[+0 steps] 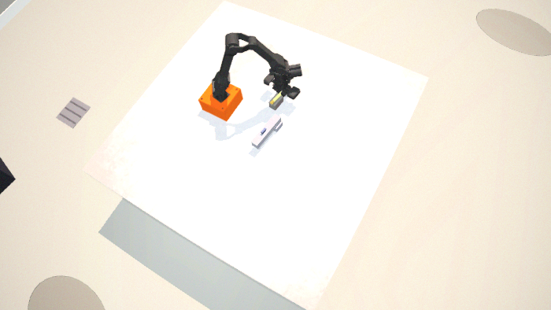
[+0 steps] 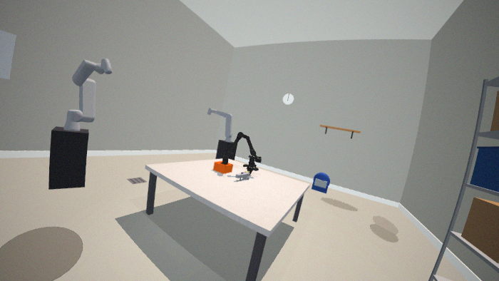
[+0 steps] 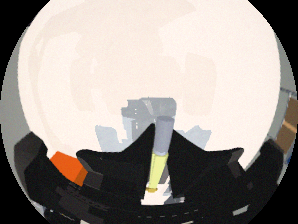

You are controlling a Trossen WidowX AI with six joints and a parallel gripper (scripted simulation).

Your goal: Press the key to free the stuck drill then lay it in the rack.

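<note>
My gripper tip is 50 mm to the left of the grey-brown block and 10 mm below it. Round my gripper tip: pale grey fixture: 210 mm to the right, 90 mm ahead, 30 mm above; dark blue drill: 240 mm to the right, 90 mm ahead, 40 mm above.
</note>
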